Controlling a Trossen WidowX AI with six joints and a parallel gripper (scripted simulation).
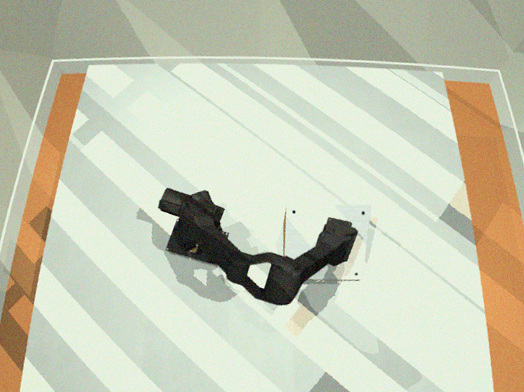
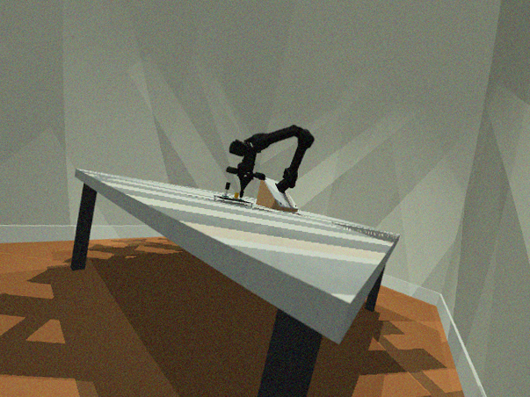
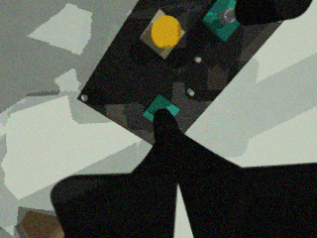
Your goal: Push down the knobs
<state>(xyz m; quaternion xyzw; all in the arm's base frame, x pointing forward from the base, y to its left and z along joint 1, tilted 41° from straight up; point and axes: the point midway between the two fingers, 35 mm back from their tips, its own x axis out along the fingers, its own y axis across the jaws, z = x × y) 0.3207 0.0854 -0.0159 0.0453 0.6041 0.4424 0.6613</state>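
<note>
Right now the teal potentiometer is 9 cm ahead of my gripper tip and 1 cm below it.
</note>
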